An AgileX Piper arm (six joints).
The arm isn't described. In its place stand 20 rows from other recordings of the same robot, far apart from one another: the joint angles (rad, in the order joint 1, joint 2, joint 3, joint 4, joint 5, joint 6), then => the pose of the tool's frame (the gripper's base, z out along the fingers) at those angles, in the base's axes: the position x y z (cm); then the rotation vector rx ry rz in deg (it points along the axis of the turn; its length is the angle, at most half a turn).
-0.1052 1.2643 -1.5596 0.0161 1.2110 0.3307 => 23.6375 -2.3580 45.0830 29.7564 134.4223 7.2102
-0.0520 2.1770 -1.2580 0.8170 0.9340 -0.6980 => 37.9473 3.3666 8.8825 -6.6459 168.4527 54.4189
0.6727 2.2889 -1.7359 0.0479 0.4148 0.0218 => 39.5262 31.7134 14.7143 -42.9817 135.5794 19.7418
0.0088 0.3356 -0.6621 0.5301 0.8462 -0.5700 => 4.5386 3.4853 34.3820 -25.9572 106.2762 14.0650
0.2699 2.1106 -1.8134 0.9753 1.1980 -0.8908 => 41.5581 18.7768 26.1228 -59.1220 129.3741 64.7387
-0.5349 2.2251 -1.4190 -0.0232 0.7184 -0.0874 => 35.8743 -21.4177 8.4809 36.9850 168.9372 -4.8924
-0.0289 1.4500 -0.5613 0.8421 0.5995 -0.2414 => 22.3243 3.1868 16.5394 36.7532 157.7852 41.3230
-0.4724 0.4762 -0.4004 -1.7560 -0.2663 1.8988 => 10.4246 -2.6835 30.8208 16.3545 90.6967 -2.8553
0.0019 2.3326 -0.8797 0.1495 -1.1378 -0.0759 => 38.3224 -1.1575 3.8925 4.7838 103.1758 -7.4481
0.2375 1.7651 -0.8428 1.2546 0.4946 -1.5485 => 30.2125 11.5375 15.3096 -49.9095 134.5433 32.0749
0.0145 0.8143 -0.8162 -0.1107 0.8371 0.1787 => 14.8812 -0.5309 33.7607 8.3372 132.2560 -1.9861
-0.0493 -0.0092 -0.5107 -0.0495 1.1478 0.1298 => -1.1573 -0.3540 27.3366 11.1288 120.4064 -0.6682
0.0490 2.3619 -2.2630 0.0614 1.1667 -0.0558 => 51.2897 3.0292 22.9208 -7.2301 157.2793 4.7170
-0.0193 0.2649 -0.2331 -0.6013 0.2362 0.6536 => 7.5770 -1.3512 25.7408 9.7864 97.5268 -4.5466
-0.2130 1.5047 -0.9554 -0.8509 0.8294 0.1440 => 27.2206 -11.0502 24.8217 -11.7161 156.0106 -57.8287
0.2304 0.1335 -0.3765 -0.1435 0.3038 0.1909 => 4.5872 0.6761 30.3627 -5.8564 88.3060 11.0333
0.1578 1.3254 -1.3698 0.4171 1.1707 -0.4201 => 25.1181 7.4349 38.9708 -37.2098 140.0995 26.0640
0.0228 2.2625 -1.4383 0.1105 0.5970 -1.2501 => 43.1641 1.5486 7.5392 -93.1936 137.8612 -6.4233
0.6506 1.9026 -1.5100 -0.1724 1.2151 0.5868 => 31.0612 21.8033 23.3314 -10.3055 171.7019 -8.9439
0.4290 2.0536 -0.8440 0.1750 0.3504 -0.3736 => 27.3428 13.1050 4.8407 -54.9553 165.5231 6.1711
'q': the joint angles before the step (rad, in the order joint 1, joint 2, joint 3, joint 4, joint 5, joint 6). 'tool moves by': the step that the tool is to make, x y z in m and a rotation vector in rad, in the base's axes. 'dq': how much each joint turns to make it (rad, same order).
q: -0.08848, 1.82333, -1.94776, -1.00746, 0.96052, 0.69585
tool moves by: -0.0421, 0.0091, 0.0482, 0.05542, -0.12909, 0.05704
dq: 0.00006, -0.13696, -0.00020, 0.10254, -0.02195, -0.03918
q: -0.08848, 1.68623, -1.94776, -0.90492, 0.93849, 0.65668
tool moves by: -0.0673, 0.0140, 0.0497, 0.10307, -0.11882, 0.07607
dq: 0.00019, -0.18389, 0.00015, 0.18263, 0.03615, -0.08304
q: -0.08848, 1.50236, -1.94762, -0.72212, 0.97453, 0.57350
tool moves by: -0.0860, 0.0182, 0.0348, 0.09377, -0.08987, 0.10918
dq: -0.00013, -0.22116, 0.03243, 0.20050, 0.07016, -0.10156
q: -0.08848, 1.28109, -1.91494, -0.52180, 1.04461, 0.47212
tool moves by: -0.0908, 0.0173, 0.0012, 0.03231, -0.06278, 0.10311
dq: 0.00127, -0.27034, 0.15023, 0.13625, 0.03413, -0.07736
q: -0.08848, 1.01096, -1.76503, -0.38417, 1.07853, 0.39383
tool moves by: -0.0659, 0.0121, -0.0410, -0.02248, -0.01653, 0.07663
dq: -0.00098, -0.28577, 0.28279, 0.07657, -0.03738, -0.06652
